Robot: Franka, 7 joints.
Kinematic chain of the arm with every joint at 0, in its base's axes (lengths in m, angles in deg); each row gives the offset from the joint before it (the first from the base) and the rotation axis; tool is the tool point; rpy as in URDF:
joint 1: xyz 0 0 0.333 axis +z
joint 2: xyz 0 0 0 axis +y
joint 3: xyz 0 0 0.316 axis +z
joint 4: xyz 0.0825 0 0 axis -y
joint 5: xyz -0.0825 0 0.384 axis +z
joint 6: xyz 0 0 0 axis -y
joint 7: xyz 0.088 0 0 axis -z
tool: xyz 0 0 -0.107 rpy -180 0 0
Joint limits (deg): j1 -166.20..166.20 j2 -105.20..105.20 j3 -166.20..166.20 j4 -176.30..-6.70 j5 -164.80..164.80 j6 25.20..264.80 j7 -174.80..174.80
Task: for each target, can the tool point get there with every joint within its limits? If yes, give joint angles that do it. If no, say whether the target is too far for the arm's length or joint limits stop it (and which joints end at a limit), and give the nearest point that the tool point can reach.
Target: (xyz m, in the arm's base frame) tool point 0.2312 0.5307 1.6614
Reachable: no: too far | nearest point 0.1369 0.3142 1.1195 | short by 0.591 m
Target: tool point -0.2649 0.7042 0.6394
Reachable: yes | joints -111.55 -63.22 -88.36 -63.21 -32.03 146.65 -23.36
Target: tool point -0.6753 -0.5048 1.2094
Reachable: no: too far | nearest point -0.4764 -0.3561 0.9512 | short by 0.358 m
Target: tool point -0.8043 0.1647 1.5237
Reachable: no: too far | nearest point -0.4771 0.0977 1.0393 | short by 0.588 m
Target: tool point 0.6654 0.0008 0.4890
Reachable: yes | joints 120.76 -46.34 -108.93 -90.99 -117.32 175.55 -16.08
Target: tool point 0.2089 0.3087 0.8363
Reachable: yes | joints 37.77 -22.28 24.33 -89.86 122.25 207.67 -92.33
